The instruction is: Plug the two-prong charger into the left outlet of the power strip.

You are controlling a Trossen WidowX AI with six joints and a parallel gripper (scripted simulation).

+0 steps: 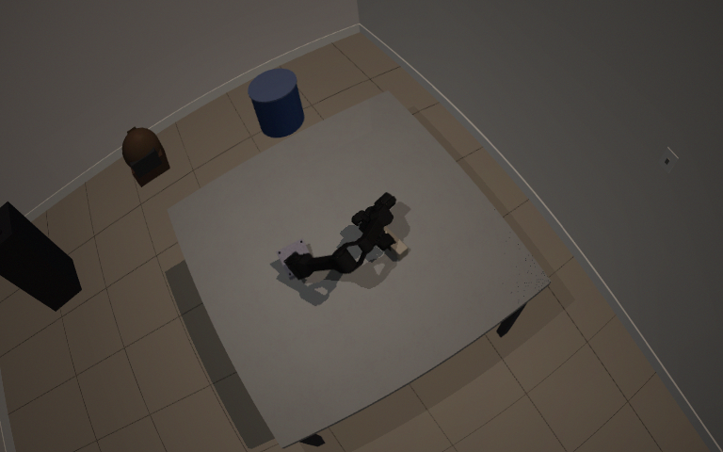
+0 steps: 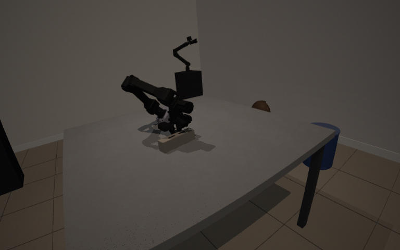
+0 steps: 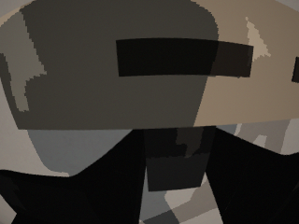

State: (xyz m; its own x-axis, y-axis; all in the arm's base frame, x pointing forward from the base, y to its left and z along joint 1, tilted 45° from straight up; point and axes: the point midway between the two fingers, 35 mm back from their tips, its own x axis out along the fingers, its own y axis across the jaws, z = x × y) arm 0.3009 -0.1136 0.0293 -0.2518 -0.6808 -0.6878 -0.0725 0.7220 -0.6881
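My gripper tip is 20 mm short of the black two-prong charger and 10 mm below it.
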